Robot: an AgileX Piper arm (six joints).
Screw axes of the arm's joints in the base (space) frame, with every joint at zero. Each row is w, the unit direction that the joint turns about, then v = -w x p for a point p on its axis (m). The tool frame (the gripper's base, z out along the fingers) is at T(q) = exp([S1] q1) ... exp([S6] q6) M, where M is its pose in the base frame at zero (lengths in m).
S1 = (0, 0, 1, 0.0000, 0.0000, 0.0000)
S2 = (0, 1, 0, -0.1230, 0.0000, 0.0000)
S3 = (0, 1, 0, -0.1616, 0.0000, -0.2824)
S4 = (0.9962, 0, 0.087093, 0.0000, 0.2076, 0.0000)
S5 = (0, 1, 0, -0.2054, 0.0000, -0.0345)
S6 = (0.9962, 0, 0.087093, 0.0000, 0.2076, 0.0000)
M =
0.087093 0 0.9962 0.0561
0 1 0 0.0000
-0.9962 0 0.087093 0.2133
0 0 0 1
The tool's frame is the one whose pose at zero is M.
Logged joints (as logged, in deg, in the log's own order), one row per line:
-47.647 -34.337 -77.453 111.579 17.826 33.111
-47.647 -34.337 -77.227 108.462 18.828 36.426
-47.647 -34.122 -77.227 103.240 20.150 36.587
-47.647 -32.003 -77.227 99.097 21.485 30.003
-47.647 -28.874 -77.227 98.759 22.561 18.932
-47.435 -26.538 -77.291 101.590 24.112 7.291
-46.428 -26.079 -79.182 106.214 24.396 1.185
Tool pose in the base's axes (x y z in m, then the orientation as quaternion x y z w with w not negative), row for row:
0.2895 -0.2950 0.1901 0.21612 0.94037 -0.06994 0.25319
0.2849 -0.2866 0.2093 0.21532 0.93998 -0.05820 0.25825
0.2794 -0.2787 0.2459 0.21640 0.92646 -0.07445 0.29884
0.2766 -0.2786 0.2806 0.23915 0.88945 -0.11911 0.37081
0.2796 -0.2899 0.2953 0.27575 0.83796 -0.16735 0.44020
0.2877 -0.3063 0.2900 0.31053 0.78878 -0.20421 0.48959
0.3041 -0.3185 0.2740 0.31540 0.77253 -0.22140 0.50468
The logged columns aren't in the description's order. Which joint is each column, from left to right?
Columns, left to right: q1, q6, q3, q2, q4, q5.
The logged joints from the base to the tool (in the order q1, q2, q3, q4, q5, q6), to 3 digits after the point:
-47.647 111.579 -77.453 17.826 33.111 -34.337
-47.647 108.462 -77.227 18.828 36.426 -34.337
-47.647 103.240 -77.227 20.150 36.587 -34.122
-47.647 99.097 -77.227 21.485 30.003 -32.003
-47.647 98.759 -77.227 22.561 18.932 -28.874
-47.435 101.590 -77.291 24.112 7.291 -26.538
-46.428 106.214 -79.182 24.396 1.185 -26.079

